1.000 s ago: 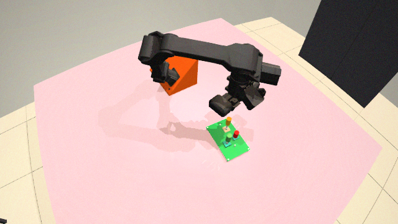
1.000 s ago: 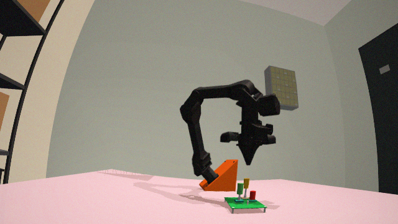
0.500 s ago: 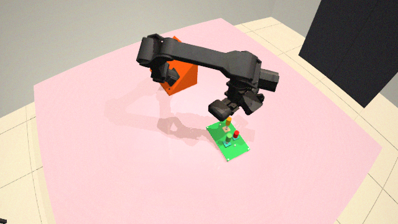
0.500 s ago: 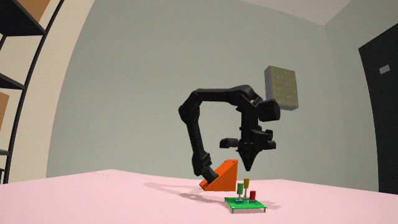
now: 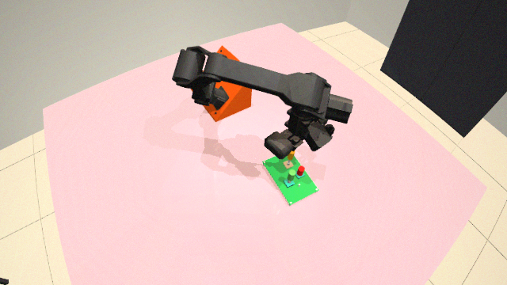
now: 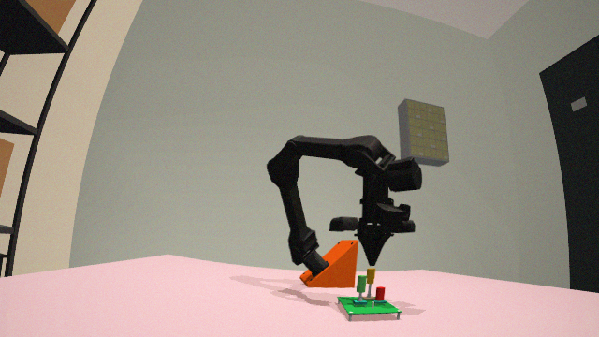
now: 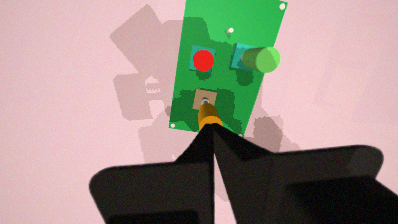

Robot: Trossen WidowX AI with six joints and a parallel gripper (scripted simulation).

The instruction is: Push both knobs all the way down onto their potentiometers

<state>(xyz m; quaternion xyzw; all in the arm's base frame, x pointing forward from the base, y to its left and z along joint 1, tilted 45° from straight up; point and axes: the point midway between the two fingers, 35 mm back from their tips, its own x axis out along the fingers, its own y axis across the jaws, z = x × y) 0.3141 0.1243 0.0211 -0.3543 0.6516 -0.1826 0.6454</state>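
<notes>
My gripper tip is 30 mm above the yellow knob. Also, from my gripper tip: green knob: 50 mm ahead, 30 mm to the right, 30 mm below.
</notes>
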